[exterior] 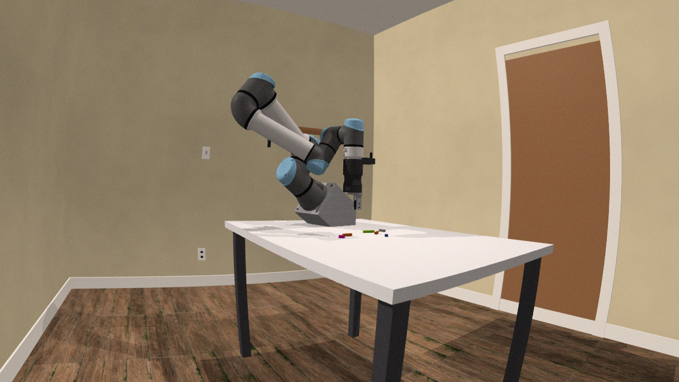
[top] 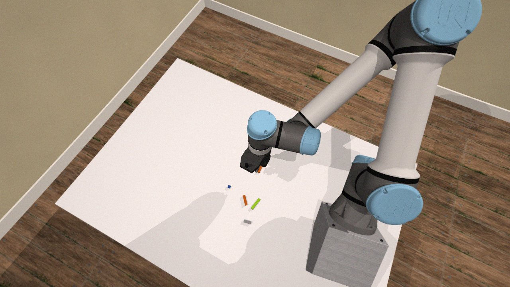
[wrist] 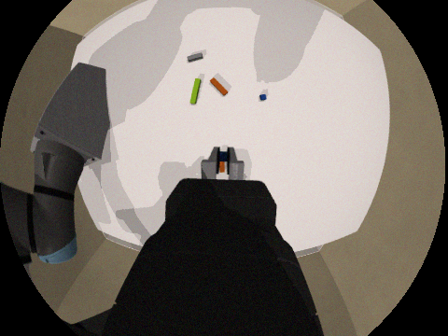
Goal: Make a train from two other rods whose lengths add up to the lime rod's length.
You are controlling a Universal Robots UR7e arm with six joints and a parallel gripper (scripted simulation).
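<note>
Now: hand 2 cm short of the magenta rod, 9 cm to the left of it and 12 cm above it. From my hand the other things lie so: lime rod: 5 cm behind, 11 cm to the left, 12 cm below; grey rod: 5 cm behind, 18 cm to the left, 12 cm below.
</note>
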